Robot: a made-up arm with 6 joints. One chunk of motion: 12 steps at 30 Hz.
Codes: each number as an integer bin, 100 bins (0 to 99) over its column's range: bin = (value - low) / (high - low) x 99, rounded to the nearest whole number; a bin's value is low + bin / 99 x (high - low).
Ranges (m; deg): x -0.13..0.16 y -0.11..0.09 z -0.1..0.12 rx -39..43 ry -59..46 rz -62..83
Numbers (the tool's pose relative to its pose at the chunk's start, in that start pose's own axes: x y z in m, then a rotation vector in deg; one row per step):
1: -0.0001 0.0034 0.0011 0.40 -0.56 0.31
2: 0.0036 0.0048 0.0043 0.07 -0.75 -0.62
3: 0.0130 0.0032 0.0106 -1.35 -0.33 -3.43
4: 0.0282 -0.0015 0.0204 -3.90 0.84 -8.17
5: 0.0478 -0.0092 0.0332 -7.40 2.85 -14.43
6: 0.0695 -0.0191 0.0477 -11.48 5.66 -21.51
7: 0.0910 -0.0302 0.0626 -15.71 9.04 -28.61
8: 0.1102 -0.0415 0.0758 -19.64 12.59 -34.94
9: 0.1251 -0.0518 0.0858 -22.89 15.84 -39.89
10: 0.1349 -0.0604 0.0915 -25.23 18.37 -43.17
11: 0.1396 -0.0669 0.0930 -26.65 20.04 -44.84
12: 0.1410 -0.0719 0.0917 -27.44 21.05 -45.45
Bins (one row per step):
1: 44 56 45 48 55 43
2: 46 57 47 47 55 42
3: 49 56 50 45 55 40
4: 54 54 54 42 56 37
5: 61 50 60 38 58 32
6: 68 45 66 33 61 28
7: 75 40 73 28 64 23
8: 82 34 79 23 67 18
9: 87 29 84 19 71 15
10: 90 25 86 17 73 13
11: 92 21 87 15 75 12
12: 93 19 86 14 75 11

